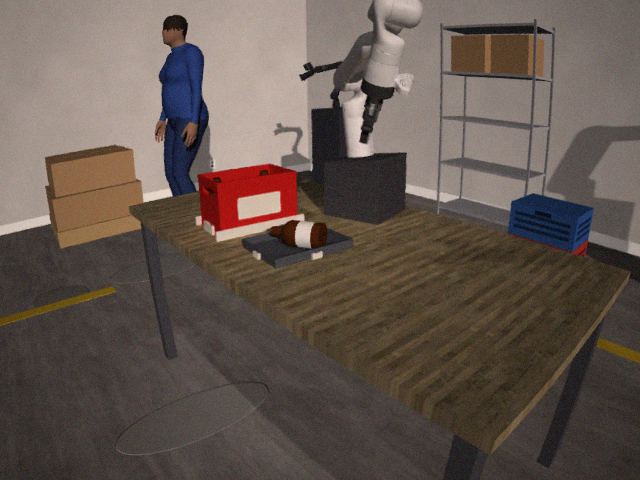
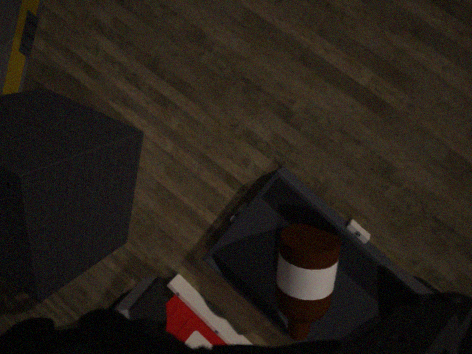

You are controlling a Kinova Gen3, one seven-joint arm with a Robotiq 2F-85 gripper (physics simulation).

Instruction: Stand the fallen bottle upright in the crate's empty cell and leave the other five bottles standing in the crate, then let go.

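Seen in the pictures: gripper, fingertip midpoint: (image 1: 366,133) (image 2: 270,295); arm's base at its link origin: (image 1: 359,155).
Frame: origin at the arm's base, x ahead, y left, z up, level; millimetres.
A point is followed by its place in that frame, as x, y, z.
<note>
A brown bottle (image 1: 300,233) {469, 152, -138} (image 2: 307,276) {439, 161, -117} with a white label lies on its side on a dark grey tray (image 1: 280,252) {511, 115, -190} (image 2: 248,246) {351, 99, -190} on the wooden table (image 1: 413,286) {455, 499, -195}. The red crate (image 1: 247,195) {452, -88, -72} (image 2: 180,317) {312, -52, -141} with a white label stands just behind the tray on a white base; dark bottle tops show at its rim. My gripper (image 1: 365,138) {414, 326, 138} is open and empty. It hangs high above the table, behind and to the right of the bottle, seen edge-on in front of the robot's base.
A dark pedestal block (image 1: 366,186) {137, 129, -71} (image 2: 92,189) {139, 111, -95} stands behind the tray. A person in blue (image 1: 181,107) stands beyond the table's far left corner. Cardboard boxes (image 1: 106,190) are stacked at left. A metal shelf rack (image 1: 440,119) and a blue crate (image 1: 534,219) stand at right.
</note>
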